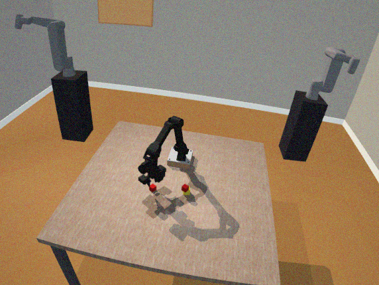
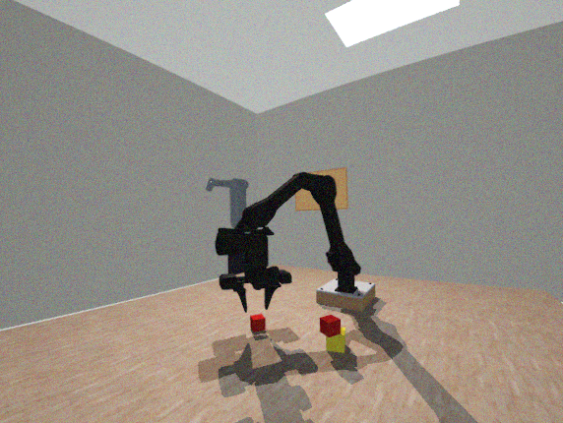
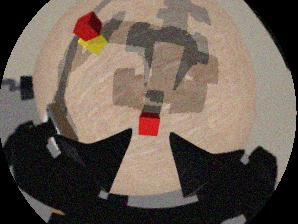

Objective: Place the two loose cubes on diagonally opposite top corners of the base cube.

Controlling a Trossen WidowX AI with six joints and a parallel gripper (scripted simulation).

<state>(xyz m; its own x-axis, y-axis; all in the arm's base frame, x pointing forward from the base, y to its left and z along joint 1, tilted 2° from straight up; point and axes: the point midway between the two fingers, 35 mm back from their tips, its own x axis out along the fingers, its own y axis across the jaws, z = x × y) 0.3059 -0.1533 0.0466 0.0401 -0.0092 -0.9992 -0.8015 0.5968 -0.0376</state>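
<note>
Right now my gripper tip is 220 mm to the right of the yellow base cube, 30 mm above it and 10 mm past it.
</note>
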